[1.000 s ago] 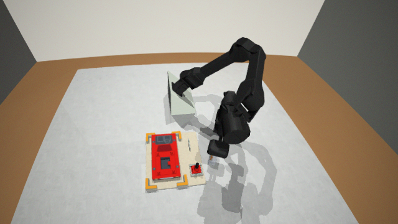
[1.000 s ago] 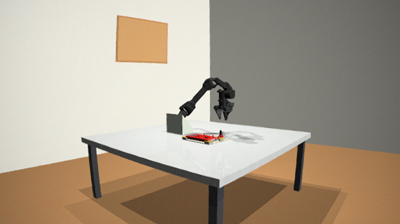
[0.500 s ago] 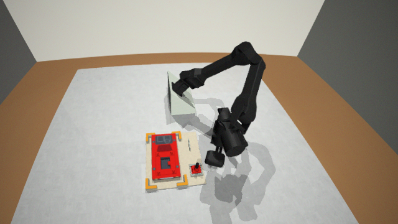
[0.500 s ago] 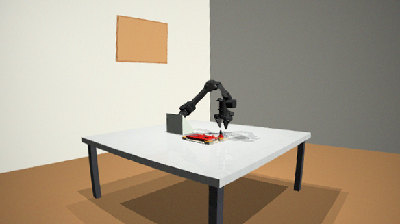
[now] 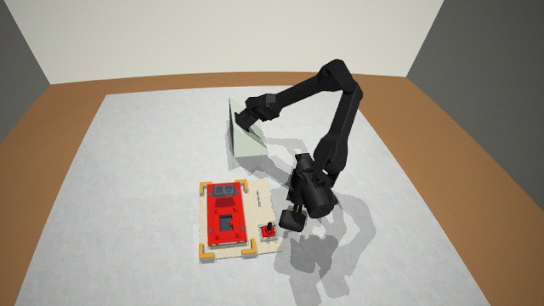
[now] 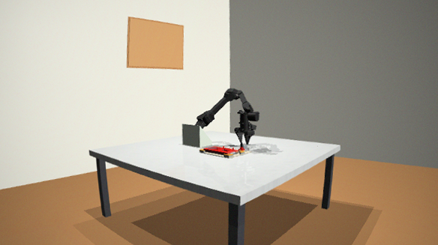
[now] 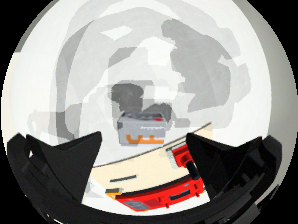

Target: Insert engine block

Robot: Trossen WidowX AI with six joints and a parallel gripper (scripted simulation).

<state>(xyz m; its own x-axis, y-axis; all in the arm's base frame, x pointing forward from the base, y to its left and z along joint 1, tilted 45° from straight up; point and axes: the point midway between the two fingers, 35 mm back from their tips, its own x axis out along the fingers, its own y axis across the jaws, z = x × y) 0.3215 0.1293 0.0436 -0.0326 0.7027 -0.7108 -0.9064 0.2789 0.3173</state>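
The grey engine block is 30 mm below my gripper tip.
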